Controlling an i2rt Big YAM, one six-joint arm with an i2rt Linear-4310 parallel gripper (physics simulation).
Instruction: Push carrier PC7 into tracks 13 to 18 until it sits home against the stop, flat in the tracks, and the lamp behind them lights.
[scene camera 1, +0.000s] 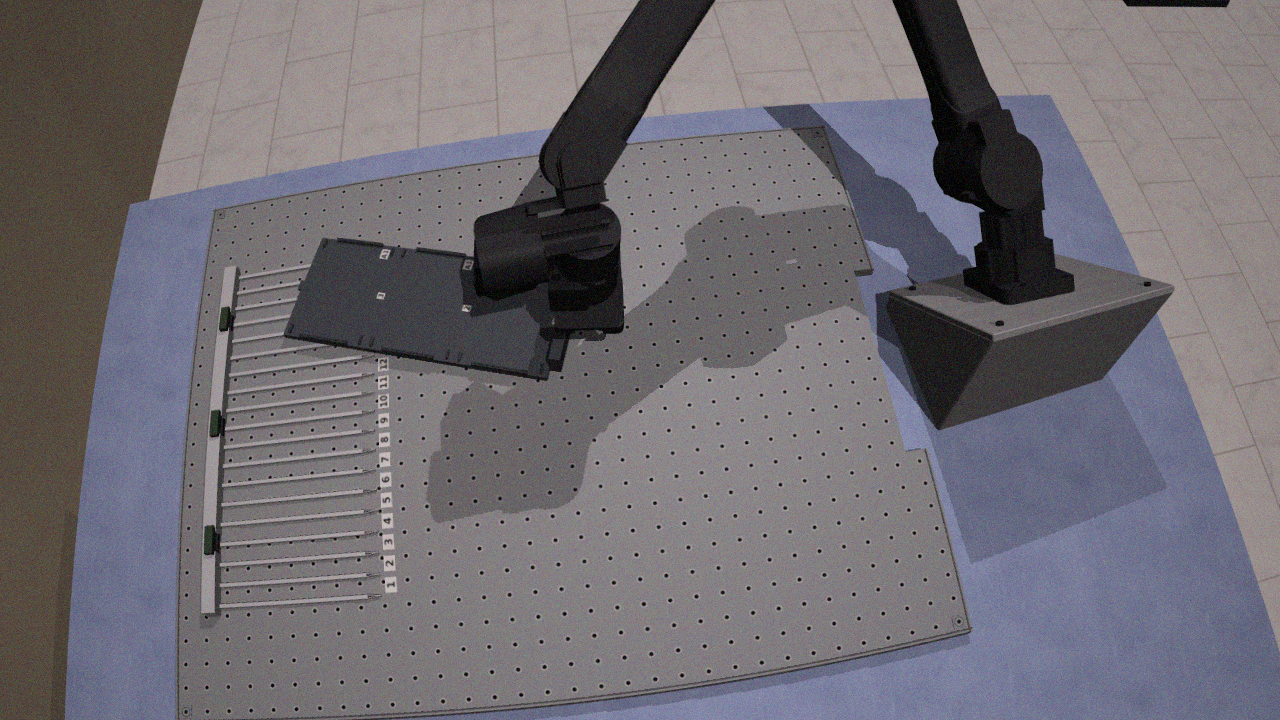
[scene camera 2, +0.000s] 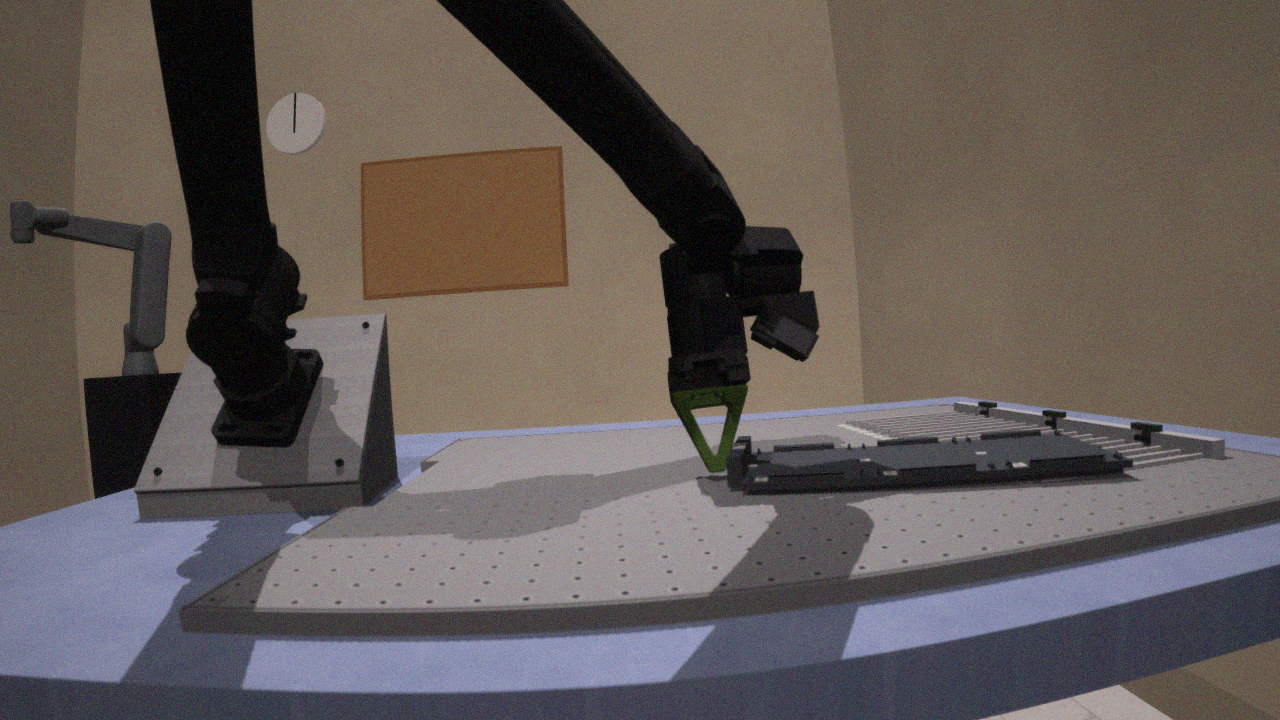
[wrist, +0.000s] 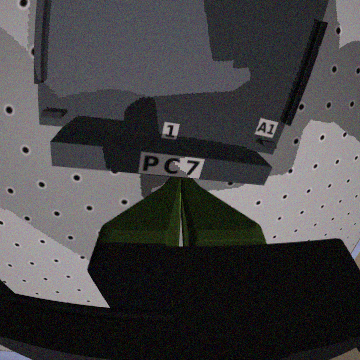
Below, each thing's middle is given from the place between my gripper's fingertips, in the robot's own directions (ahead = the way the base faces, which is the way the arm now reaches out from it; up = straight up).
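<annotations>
With the carrier PC7 (scene camera 1: 421, 303), my hand is 10 mm below it, 50 mm to the left of it and still 170 mm short of it.
</annotations>
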